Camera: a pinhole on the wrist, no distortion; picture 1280 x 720 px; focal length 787.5 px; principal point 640.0 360.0 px. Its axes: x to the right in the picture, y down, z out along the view. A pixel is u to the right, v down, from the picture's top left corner.
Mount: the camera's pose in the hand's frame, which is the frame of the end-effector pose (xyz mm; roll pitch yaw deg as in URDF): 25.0 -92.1 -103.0 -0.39 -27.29 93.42
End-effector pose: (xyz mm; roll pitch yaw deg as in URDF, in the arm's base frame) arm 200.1 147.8 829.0 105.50 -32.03 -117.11
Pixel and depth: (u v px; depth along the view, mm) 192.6 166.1 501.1
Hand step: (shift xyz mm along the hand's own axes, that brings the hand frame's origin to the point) 173.6 -567.2 212.5
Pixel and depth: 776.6 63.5 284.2
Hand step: 135.1 -172.5 172.8
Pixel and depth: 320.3 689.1 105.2
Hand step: -14.5 -180.7 -29.4
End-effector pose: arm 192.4 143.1 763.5 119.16 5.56 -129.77
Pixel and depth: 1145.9 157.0 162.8
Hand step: 64.7 -71.5 89.9
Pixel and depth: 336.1 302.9 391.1
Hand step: 69.4 -403.5 175.5
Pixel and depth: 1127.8 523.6 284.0
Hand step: -37.4 -69.5 229.7
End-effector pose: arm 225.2 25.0 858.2 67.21 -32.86 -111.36
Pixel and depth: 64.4 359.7 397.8
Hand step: 48.7 -532.3 117.2
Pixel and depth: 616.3 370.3 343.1
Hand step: 28.1 -258.7 197.1
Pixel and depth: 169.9 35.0 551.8
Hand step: 281.2 -624.2 237.7
